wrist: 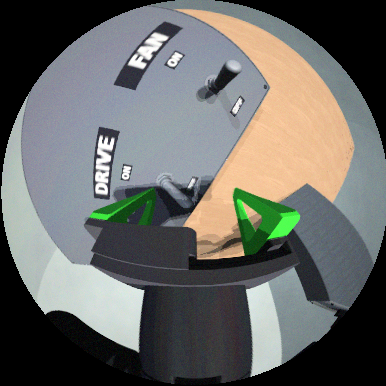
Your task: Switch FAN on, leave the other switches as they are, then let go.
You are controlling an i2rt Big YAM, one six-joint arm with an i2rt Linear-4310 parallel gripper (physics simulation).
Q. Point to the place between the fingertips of my gripper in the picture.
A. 193, 191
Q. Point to a grey switch panel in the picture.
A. At 140, 107
